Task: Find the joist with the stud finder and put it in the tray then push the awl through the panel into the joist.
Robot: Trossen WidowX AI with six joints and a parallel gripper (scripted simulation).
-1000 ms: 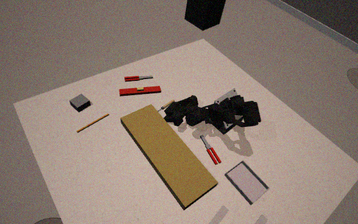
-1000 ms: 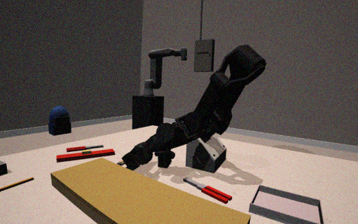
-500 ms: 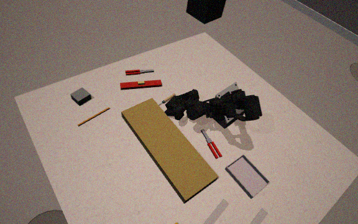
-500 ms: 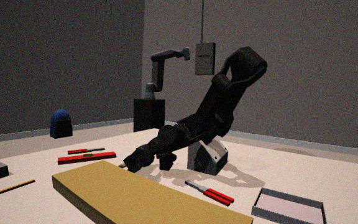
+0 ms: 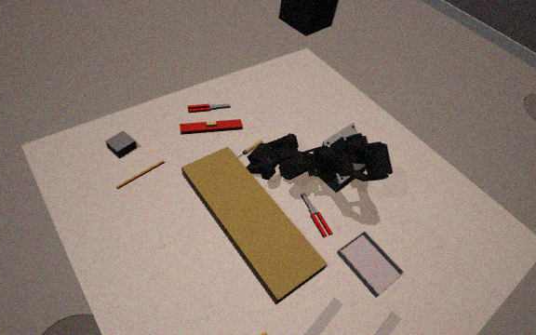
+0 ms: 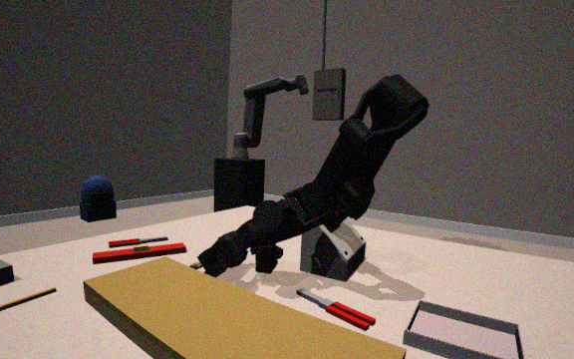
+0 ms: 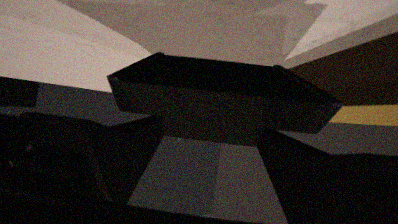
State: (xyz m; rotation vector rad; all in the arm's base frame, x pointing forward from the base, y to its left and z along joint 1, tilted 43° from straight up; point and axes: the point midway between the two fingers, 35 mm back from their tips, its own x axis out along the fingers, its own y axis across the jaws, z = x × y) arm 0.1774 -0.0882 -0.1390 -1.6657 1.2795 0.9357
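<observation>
Right now my gripper tip is 10 mm short of the stud finder and 10 mm above it. Round my gripper tip: red level: 230 mm to the right, 50 mm below, 30 mm ahead; then pencil: 340 mm ahead, 200 mm to the right, 60 mm below; then awl: 60 mm to the right, 50 mm below.
</observation>
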